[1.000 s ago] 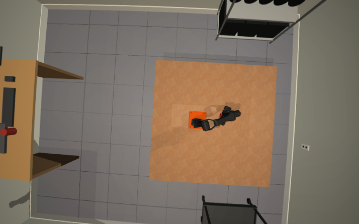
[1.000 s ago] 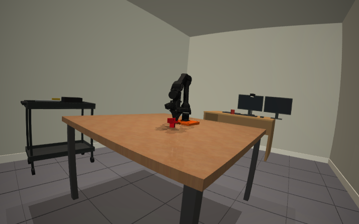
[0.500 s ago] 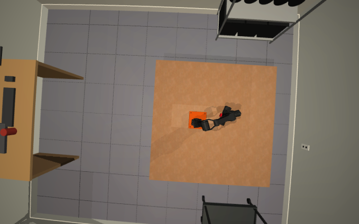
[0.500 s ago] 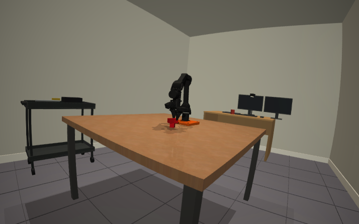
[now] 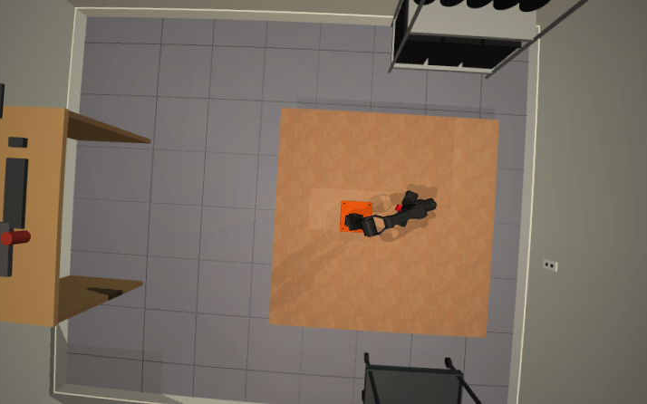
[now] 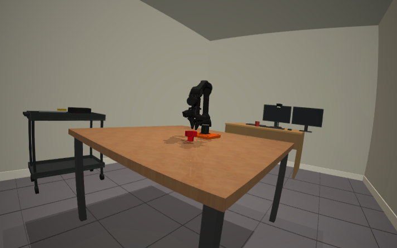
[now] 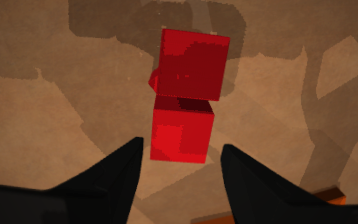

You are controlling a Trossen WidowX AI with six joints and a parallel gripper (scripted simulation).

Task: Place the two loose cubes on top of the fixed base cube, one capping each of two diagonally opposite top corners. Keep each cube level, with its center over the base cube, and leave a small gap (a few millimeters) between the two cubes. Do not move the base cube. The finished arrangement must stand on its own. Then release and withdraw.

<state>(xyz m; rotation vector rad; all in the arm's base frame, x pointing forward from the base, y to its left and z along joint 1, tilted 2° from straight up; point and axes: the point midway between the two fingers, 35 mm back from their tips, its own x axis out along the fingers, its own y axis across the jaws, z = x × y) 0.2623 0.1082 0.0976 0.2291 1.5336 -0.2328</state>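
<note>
The cube lies 4 cm ahead of my gripper tip, 3 cm below it and 1 cm to the right of it.
</note>
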